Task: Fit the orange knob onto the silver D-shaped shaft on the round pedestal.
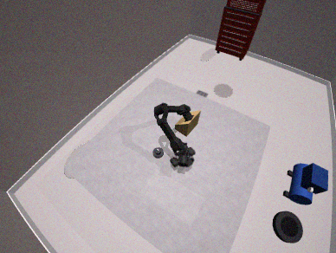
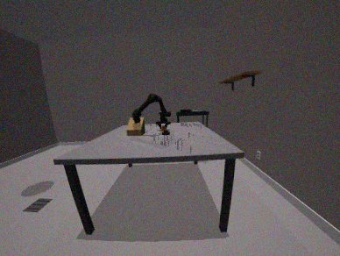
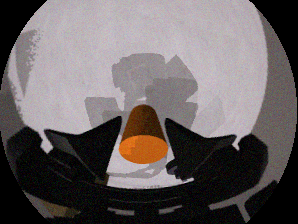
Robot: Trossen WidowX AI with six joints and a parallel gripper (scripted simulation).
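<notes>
Right now the dark round pedestal is 2 cm ahead of my gripper tip, 20 cm to the right of it and 2 cm above it. The rest, counted from my gripper tip: orange knob: 3 cm above.
</notes>
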